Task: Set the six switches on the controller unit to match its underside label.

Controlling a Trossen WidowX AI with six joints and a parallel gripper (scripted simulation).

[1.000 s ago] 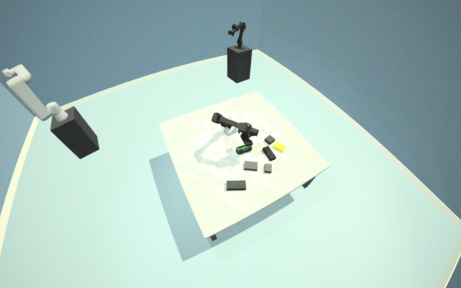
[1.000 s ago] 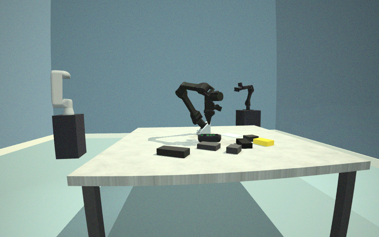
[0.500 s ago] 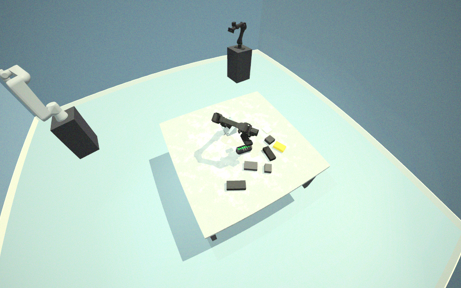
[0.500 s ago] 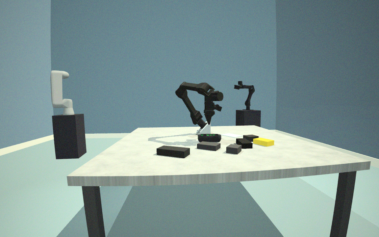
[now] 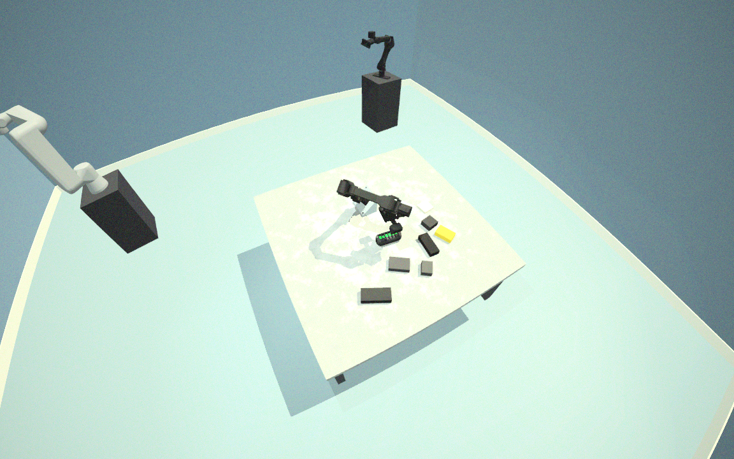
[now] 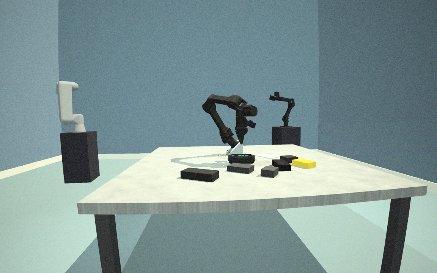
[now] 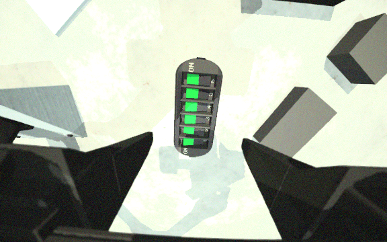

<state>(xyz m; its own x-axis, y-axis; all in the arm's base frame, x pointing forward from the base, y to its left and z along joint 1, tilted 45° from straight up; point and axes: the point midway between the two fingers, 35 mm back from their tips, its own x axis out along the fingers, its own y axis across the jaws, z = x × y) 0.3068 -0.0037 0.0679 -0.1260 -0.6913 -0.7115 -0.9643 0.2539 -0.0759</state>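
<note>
Now: gripper tip 170 mm short of the flat grey block, 100 mm above it and 60 mm to the left of it. From my gripper tip the other things lie so: yellow block (310 mm to the left, 170 mm ahead, 100 mm below); then small grey cube (280 mm ahead, 100 mm below, 50 mm to the left); then long dark block (270 mm to the right, 250 mm ahead, 100 mm below).
</note>
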